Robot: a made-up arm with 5 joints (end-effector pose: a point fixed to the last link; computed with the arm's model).
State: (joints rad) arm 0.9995 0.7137 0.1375 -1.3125 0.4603
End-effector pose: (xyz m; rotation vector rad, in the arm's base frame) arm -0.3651 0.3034 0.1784 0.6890 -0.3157 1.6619
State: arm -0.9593 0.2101 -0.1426 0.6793 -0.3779
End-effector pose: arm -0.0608 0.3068 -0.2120 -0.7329 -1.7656 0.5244
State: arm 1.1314 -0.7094 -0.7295 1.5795 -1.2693
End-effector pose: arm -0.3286 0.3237 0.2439 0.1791 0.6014 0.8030
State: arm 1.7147 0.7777 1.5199 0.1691 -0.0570
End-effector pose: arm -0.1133 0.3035 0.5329 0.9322 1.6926 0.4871
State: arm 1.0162 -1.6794 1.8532 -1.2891 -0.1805
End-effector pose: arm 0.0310 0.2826 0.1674 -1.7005 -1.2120 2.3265
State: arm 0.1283 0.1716 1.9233 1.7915 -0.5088
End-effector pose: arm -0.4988 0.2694 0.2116 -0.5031 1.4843 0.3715
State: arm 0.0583 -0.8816 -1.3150 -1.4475 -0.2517
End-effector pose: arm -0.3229 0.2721 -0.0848 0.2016 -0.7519 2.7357
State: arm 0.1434 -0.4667 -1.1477 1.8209 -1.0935
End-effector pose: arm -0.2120 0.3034 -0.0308 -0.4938 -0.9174 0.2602
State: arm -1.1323 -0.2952 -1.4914 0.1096 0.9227
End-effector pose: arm -0.0412 0.2517 -0.0156 -0.2274 -2.7478 -0.4408
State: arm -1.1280 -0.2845 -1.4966 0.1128 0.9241
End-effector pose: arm -0.0434 0.2515 -0.0138 -0.2206 -2.7583 -0.4475
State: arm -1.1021 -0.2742 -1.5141 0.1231 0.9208
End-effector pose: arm -0.0490 0.2513 -0.0107 -0.2131 -2.7588 -0.4548
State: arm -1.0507 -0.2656 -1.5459 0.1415 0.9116
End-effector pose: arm -0.0580 0.2511 -0.0059 -0.2061 -2.7463 -0.4618
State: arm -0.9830 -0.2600 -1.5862 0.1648 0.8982
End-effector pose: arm -0.0687 0.2510 0.0004 -0.2008 -2.7231 -0.4676
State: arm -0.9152 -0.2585 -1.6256 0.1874 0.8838
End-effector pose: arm -0.0782 0.2510 0.0069 -0.1986 -2.6953 -0.4709
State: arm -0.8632 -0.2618 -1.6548 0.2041 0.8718
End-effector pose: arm -0.0845 0.2511 0.0117 -0.1997 -2.6689 -0.4709
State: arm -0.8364 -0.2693 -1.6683 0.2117 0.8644
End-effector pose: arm -0.0868 0.2512 0.0134 -0.2040 -2.6486 -0.4673
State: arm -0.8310 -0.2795 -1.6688 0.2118 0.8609
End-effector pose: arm -0.0861 0.2514 0.0123 -0.2104 -2.6345 -0.4612
